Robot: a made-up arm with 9 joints. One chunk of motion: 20 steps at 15 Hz.
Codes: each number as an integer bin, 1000 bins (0 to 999) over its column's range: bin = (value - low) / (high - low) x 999, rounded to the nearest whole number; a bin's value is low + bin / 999 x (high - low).
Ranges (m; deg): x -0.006..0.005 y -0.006..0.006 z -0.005..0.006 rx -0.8..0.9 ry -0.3..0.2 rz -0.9..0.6
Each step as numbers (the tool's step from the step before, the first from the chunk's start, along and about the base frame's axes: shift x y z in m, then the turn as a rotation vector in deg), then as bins.
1 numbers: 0.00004 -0.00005 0.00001 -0.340 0.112 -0.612
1 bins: 549 495 455 270 823 192
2 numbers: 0.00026 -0.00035 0.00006 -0.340 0.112 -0.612
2 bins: 569 470 460 270 823 192
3 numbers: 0.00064 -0.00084 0.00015 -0.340 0.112 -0.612
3 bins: 603 430 468 270 823 192
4 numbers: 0.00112 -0.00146 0.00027 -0.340 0.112 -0.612
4 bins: 647 378 479 270 823 192
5 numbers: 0.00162 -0.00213 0.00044 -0.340 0.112 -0.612
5 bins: 692 322 494 270 823 192
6 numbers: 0.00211 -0.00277 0.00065 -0.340 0.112 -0.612
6 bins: 737 269 513 270 823 192
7 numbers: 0.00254 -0.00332 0.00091 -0.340 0.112 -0.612
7 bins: 776 223 537 270 823 192
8 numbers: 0.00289 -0.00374 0.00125 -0.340 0.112 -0.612
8 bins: 807 188 568 270 823 192
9 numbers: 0.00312 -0.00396 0.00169 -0.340 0.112 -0.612
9 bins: 828 170 608 270 823 192
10 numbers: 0.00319 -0.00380 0.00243 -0.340 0.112 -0.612
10 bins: 835 183 675 270 823 192
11 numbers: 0.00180 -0.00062 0.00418 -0.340 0.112 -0.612
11 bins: 708 448 834 270 823 192
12 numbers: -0.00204 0.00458 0.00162 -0.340 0.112 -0.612
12 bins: 360 881 601 270 823 192
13 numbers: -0.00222 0.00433 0.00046 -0.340 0.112 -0.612
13 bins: 343 860 496 270 823 192
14 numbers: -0.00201 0.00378 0.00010 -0.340 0.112 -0.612
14 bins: 362 814 463 270 823 192
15 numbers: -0.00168 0.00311 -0.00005 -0.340 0.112 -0.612
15 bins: 392 758 450 270 823 192
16 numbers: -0.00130 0.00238 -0.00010 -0.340 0.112 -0.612
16 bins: 427 698 445 270 823 192
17 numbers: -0.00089 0.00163 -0.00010 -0.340 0.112 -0.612
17 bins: 464 635 445 270 823 192
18 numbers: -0.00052 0.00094 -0.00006 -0.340 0.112 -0.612
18 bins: 498 578 449 270 823 192
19 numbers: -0.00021 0.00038 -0.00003 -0.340 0.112 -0.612
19 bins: 526 531 451 270 823 192
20 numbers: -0.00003 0.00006 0.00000 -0.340 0.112 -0.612
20 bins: 542 504 454 270 823 192
